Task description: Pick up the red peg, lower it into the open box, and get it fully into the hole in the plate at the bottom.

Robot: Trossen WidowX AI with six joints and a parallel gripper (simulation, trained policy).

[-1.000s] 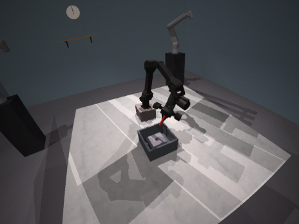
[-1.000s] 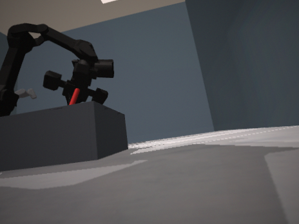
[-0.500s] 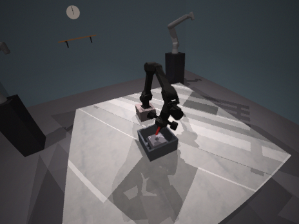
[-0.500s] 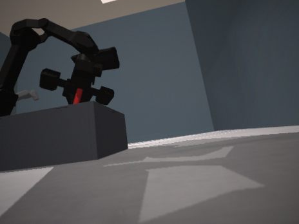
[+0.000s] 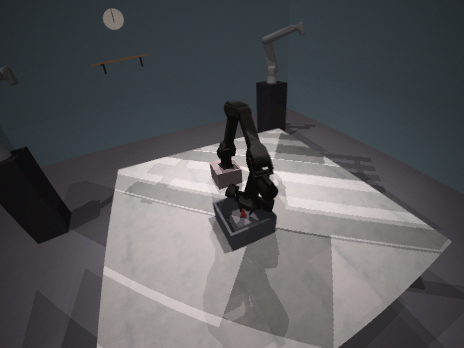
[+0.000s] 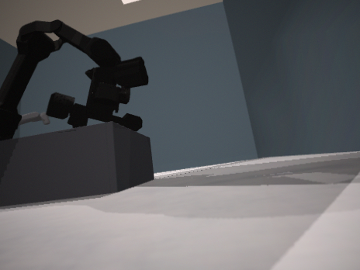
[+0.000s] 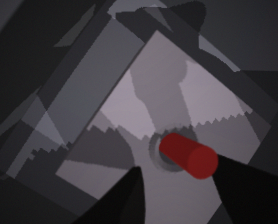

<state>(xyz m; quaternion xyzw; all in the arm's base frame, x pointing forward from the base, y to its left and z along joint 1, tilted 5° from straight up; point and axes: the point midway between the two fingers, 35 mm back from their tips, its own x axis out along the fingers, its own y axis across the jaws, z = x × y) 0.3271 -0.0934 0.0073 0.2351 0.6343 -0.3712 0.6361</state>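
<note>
Right now my gripper tip is 1 cm to the left of the red peg and 2 cm above it. Round my gripper tip: dark box (1 cm to the right, 4 cm below); pale plate (1 cm to the right, 2 cm below).
</note>
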